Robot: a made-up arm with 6 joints. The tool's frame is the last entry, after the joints. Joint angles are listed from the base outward. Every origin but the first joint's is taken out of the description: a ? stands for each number. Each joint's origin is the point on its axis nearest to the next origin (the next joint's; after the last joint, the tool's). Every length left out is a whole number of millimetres.
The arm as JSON. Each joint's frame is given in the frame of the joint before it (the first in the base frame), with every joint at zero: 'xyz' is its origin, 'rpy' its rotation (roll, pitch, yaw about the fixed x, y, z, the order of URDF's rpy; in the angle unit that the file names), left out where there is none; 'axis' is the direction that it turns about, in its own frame. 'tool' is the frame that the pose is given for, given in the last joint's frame.
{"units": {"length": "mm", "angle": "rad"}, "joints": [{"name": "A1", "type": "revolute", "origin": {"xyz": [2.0, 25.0, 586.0]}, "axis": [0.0, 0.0, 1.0]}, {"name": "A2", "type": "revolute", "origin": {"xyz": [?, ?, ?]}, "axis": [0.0, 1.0, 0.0]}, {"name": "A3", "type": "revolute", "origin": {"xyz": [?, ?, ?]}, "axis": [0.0, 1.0, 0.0]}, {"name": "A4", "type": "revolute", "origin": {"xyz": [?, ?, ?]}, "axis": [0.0, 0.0, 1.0]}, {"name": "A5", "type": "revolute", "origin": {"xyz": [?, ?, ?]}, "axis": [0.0, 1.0, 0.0]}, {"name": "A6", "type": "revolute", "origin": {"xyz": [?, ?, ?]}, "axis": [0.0, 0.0, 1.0]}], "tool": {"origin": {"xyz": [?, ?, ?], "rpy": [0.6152, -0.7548, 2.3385]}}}
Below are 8 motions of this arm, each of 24 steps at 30 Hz.
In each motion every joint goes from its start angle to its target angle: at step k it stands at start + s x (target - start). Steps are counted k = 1, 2, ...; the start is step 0. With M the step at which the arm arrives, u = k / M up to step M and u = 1 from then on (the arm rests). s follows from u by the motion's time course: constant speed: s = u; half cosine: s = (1 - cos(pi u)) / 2; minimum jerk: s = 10 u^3 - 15 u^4 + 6 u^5.
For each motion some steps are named. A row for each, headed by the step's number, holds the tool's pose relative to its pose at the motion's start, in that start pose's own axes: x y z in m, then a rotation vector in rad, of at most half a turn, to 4 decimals.
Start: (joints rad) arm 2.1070 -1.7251 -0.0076 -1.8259 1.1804 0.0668
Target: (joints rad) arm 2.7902 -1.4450 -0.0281 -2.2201 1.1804 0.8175
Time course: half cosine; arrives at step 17
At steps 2, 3, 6, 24:
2: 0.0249 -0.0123 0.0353 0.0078 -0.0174 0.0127
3: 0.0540 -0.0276 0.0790 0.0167 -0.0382 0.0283
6: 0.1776 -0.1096 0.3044 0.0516 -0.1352 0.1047
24: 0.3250 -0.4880 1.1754 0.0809 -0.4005 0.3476

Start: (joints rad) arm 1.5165 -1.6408 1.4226 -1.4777 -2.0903 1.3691
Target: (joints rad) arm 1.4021 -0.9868 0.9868 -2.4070 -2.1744 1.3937
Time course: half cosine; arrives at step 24
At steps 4, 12, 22, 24:
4: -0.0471 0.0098 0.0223 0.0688 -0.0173 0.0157
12: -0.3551 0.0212 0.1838 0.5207 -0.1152 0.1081
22: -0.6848 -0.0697 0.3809 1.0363 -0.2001 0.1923
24: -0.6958 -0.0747 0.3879 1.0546 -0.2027 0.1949

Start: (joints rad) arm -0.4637 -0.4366 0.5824 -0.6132 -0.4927 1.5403
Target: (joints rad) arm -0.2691 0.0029 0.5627 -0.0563 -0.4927 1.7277
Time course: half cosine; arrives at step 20
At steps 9, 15, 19, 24:
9: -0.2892 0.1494 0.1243 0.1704 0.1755 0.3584
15: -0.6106 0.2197 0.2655 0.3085 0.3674 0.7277
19: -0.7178 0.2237 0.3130 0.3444 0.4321 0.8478
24: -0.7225 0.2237 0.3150 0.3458 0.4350 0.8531

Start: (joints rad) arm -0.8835 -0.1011 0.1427 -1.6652 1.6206 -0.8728
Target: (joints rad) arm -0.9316 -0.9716 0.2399 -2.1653 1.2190 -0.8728
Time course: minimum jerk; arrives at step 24
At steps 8, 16, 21, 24:
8: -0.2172 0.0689 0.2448 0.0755 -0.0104 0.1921
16: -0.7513 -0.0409 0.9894 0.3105 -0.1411 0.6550
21: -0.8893 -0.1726 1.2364 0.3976 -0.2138 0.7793
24: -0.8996 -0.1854 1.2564 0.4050 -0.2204 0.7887

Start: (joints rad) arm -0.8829 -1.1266 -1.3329 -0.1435 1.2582 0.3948
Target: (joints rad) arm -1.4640 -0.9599 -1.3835 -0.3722 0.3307 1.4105
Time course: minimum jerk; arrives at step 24
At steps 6, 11, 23, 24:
6: 0.0239 -0.0855 0.0305 0.0534 0.1103 -0.0116
11: 0.0618 -0.3653 0.1084 0.2830 0.4267 -0.0866
23: -0.0245 -0.8999 0.1831 0.9286 0.8255 -0.3503
24: -0.0247 -0.9006 0.1831 0.9295 0.8258 -0.3507

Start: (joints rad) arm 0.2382 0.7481 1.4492 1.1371 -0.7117 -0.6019
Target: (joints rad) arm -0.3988 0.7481 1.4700 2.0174 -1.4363 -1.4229
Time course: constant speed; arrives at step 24
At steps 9, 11, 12, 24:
9: -0.0384 0.3884 -0.0157 -0.3523 -0.1492 0.4606
11: -0.0621 0.4685 -0.0251 -0.4192 -0.2094 0.5662
12: -0.0757 0.5072 -0.0305 -0.4501 -0.2431 0.6192
24: -0.3054 0.8926 -0.1265 -0.6256 -0.8058 1.2465

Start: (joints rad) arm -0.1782 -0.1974 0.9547 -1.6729 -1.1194 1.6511
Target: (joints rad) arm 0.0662 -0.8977 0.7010 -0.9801 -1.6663 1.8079
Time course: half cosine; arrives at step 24
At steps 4, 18, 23, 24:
4: 0.0586 -0.0231 -0.0850 -0.0313 0.0706 -0.0533
18: 0.4013 -0.7385 -1.0421 -0.3864 0.7264 -0.9253
23: 0.3826 -0.9349 -1.1726 -0.4555 0.7938 -1.1215
24: 0.3817 -0.9410 -1.1762 -0.4576 0.7955 -1.1275

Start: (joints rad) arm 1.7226 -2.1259 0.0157 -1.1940 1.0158 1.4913
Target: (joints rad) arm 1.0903 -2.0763 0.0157 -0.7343 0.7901 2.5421
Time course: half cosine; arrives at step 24
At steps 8, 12, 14, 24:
8: -0.1264 -0.2539 -0.0116 0.4069 0.0033 0.0525
12: -0.2825 -0.4940 -0.0626 0.7989 -0.0582 0.1489
14: -0.3738 -0.6095 -0.1045 0.9907 -0.1155 0.2166
24: -0.6667 -0.8925 -0.2796 1.4698 -0.3748 0.4809

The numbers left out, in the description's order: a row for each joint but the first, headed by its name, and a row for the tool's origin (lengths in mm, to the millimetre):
A2: -18.0 -16.0 0.0
A3: -6.0 0.0 997.0
A4: -20.0 0.0 850.0
A5: 0.0 -2.0 0.0
A6: 28.0 0.0 163.0
tool: 3.0 -21.0 0.0

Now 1 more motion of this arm.
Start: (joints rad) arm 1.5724 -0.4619 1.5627 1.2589 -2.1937 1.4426
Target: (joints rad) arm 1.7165 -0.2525 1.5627 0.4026 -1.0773 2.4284
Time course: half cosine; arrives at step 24
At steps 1, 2, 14, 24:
1: -0.0016 0.0007 -0.0005 0.0033 -0.0025 0.0075
2: -0.0064 0.0026 -0.0021 0.0128 -0.0099 0.0298
14: -0.2444 0.0262 -0.1466 0.1623 -0.3296 1.1280
24: -0.3530 -0.0089 -0.2986 -0.0893 -0.4762 1.7129

